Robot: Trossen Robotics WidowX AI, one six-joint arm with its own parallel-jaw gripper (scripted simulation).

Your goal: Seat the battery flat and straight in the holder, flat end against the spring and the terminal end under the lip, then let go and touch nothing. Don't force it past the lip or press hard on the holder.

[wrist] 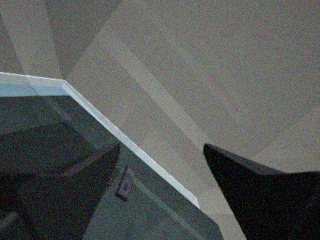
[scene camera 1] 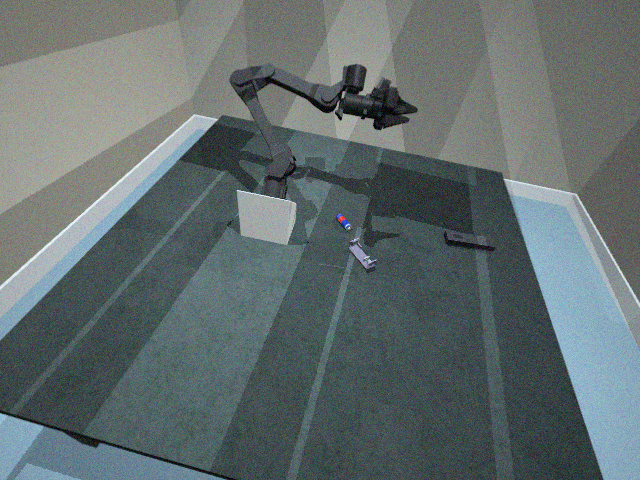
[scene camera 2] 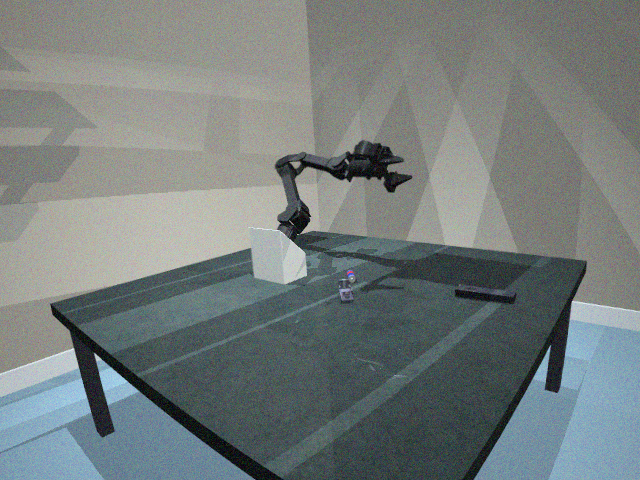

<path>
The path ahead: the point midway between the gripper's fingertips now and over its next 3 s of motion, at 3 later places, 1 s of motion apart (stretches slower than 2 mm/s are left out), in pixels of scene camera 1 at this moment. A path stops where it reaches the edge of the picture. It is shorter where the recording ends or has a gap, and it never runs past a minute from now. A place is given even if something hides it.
The gripper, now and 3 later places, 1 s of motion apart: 413, 115; 386, 193; 346, 213; 344, 222
</path>
